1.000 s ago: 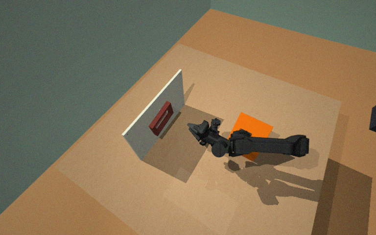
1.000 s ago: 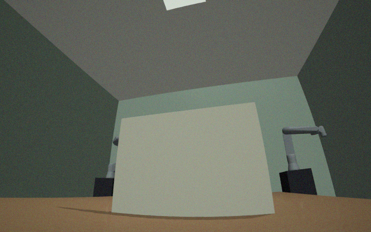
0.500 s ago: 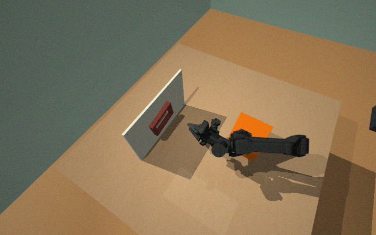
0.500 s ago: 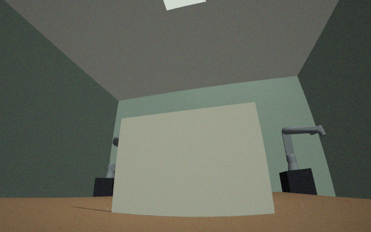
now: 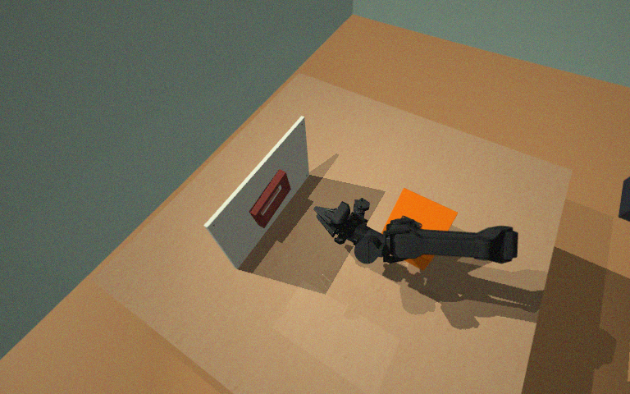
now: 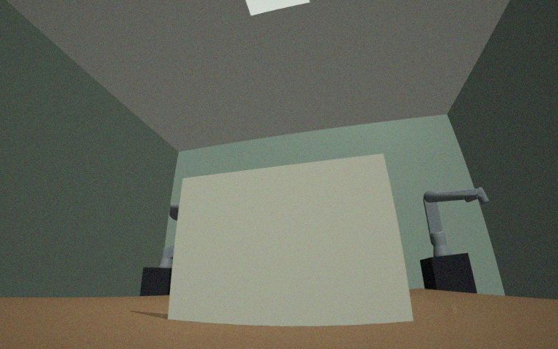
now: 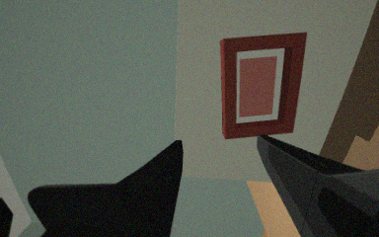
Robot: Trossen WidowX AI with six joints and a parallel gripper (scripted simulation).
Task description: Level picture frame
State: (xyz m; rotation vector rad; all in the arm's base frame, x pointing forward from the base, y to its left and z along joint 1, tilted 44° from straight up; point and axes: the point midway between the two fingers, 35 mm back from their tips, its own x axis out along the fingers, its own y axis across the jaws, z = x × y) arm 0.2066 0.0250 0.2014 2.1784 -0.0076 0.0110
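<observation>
Now: gripper tip 190 mm short of the red picture frame, 10 mm to the left of it and 90 mm above it. From my gripper tip the other things lie so: white wall panel: 200 mm ahead, 20 mm to the right, 100 mm below.
</observation>
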